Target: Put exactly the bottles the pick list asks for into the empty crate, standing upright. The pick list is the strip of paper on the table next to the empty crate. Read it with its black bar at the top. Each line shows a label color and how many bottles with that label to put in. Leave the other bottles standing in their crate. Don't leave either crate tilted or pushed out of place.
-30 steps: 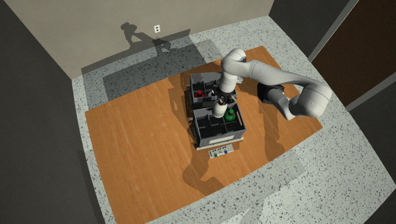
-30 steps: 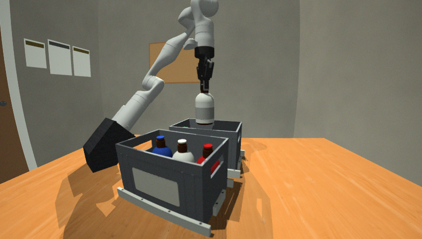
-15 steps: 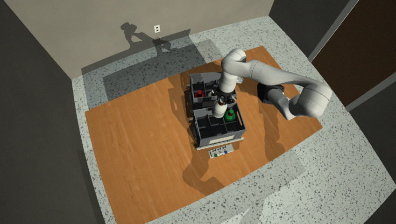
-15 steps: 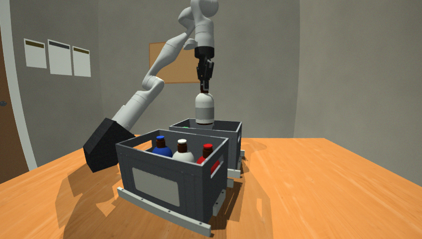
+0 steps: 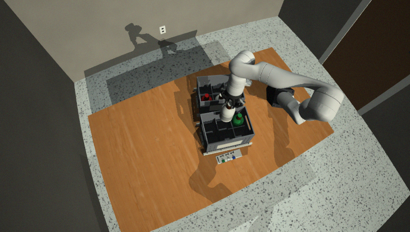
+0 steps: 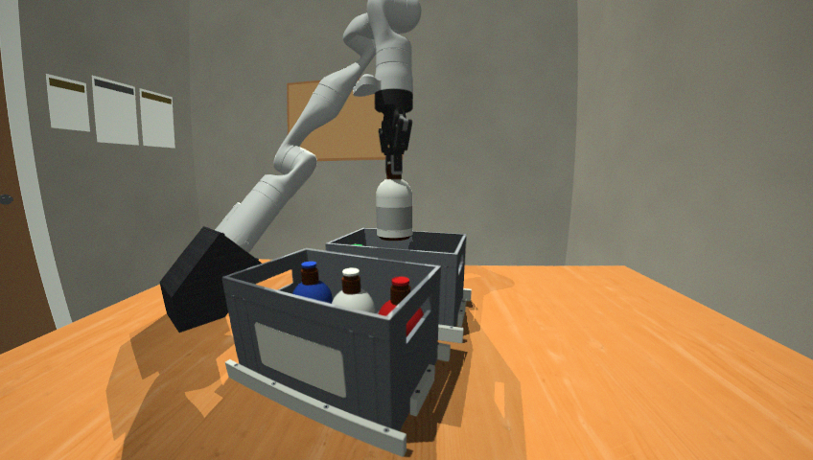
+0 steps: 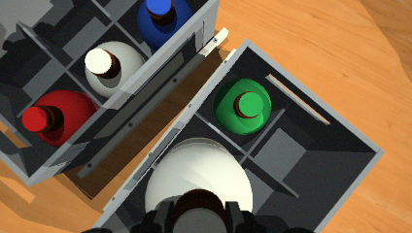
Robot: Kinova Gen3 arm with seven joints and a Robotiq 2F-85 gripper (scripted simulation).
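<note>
The green bottle is 9 cm behind my hand and 25 cm below it. Also, from my hand: red bottle 6 cm ahead, 17 cm to the right, 25 cm below; blue bottle 12 cm behind, 14 cm to the right, 25 cm below; pick list 2 cm ahead, 18 cm to the left, 33 cm below.
</note>
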